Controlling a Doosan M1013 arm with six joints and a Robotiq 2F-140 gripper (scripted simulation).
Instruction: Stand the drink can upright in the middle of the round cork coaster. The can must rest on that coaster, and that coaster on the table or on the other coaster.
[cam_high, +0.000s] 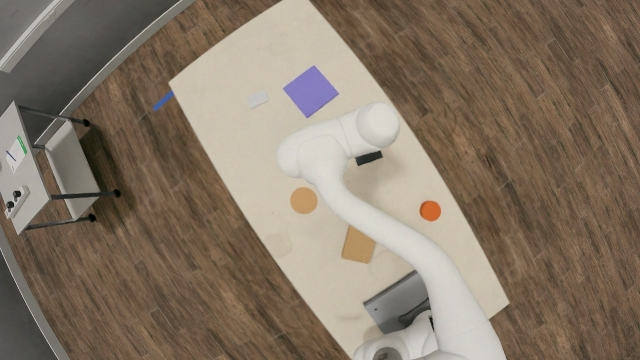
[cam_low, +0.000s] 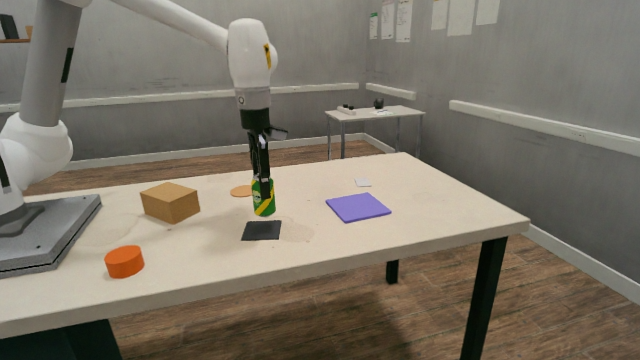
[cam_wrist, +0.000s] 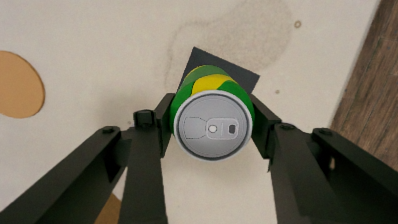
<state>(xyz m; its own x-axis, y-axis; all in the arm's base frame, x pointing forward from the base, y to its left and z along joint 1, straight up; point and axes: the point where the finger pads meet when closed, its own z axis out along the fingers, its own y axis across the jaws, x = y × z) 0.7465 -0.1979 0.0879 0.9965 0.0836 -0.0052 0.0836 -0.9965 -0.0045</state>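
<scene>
My hand is 30 cm to the right of the round cork coaster, 14 cm above it and 3 cm past it. Round my hand: dark coaster: 14 cm below, 1 cm to the right, 1 cm behind; then yellow drink can: 3 cm below; then purple square mat: 31 cm ahead, 14 cm below, 2 cm to the left.
</scene>
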